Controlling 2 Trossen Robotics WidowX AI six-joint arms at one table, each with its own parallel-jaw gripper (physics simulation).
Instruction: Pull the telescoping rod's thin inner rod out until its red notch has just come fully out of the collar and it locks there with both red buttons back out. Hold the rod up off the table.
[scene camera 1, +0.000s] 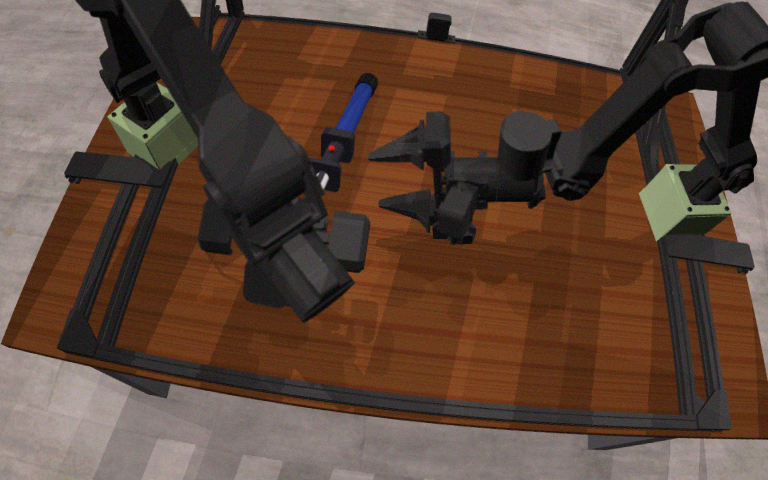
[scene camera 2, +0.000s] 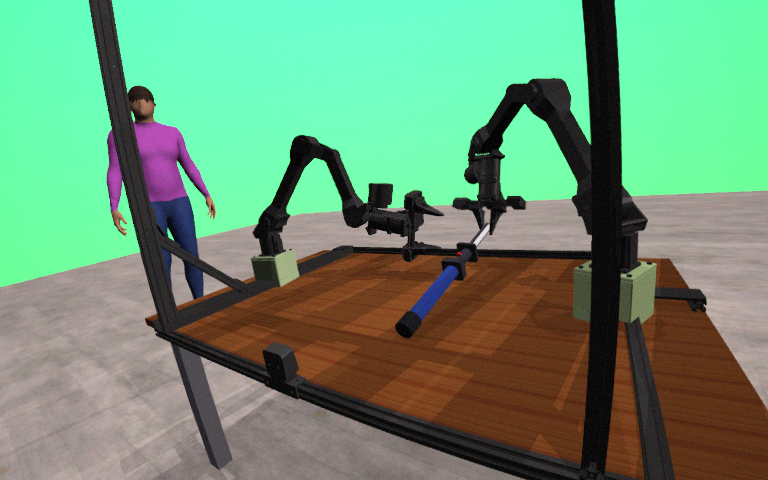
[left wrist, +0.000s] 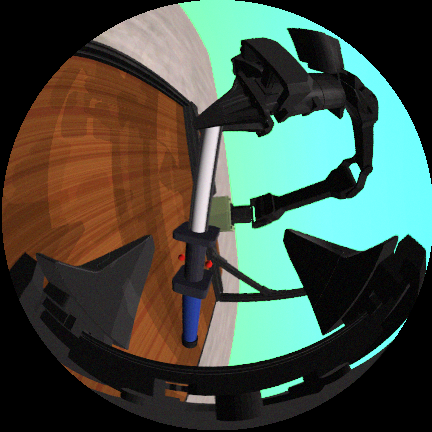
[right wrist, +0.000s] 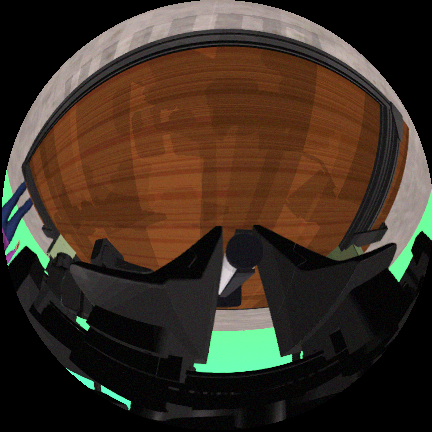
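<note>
The rod's blue outer tube (scene camera 1: 355, 107) (scene camera 2: 434, 293) (left wrist: 190, 315) slants down from the dark collar (scene camera 1: 343, 144) (scene camera 2: 454, 268) (left wrist: 194, 267). Two red buttons show in the left wrist view, one (left wrist: 181, 257) (left wrist: 209, 264) on each side of the collar. The pale inner rod (scene camera 1: 323, 180) (scene camera 2: 480, 234) (left wrist: 205, 185) (right wrist: 227, 275) sticks out of the collar; no red notch shows on it. My right gripper (scene camera 2: 488, 229) (right wrist: 236, 232) is shut on the inner rod near its dark end and holds it above the table. My left gripper (scene camera 1: 374, 180) (scene camera 2: 440, 230) (left wrist: 219, 239) is open and empty, beside the collar.
The wooden table (scene camera 1: 509, 339) (scene camera 2: 509, 367) has a dark metal frame (scene camera 1: 396, 401) round it. A small dark box (scene camera 1: 438, 26) (scene camera 2: 280, 362) is mounted on the frame's rail. Upright posts (scene camera 2: 601, 198) rise at the table's corners. A person (scene camera 2: 161, 158) stands beyond the table.
</note>
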